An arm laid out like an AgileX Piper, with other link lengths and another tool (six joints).
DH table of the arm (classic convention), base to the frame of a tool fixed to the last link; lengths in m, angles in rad. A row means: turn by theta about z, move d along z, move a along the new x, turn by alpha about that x. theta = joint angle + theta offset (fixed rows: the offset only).
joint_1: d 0.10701  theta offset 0  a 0  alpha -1.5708
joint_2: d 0  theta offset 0.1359  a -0.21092  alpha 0
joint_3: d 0  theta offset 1.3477  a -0.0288  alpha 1.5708
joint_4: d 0.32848  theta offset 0  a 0  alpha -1.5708
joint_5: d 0  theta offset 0  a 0  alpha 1.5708
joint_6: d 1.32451  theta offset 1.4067  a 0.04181  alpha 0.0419
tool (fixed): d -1.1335  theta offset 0  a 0  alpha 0
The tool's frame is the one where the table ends.
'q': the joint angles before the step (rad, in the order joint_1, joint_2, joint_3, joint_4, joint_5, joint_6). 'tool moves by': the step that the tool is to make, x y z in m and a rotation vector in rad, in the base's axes. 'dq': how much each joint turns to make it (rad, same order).
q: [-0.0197, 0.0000, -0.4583, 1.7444, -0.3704, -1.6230]
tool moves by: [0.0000, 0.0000, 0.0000, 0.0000, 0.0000, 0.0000]
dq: [0.0000, 0.0000, 0.0000, 0.0000, 0.0000, 0.0000]
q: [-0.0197, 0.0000, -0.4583, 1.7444, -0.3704, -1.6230]
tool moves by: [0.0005, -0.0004, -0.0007, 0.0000, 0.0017, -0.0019]
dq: [-0.0019, 0.0001, 0.0016, -0.0001, 0.0000, 0.0001]
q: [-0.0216, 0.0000, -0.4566, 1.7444, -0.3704, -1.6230]
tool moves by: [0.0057, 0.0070, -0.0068, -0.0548, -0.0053, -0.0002]
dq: [-0.0007, -0.0002, 0.0339, -0.1477, 0.0318, 0.1073]
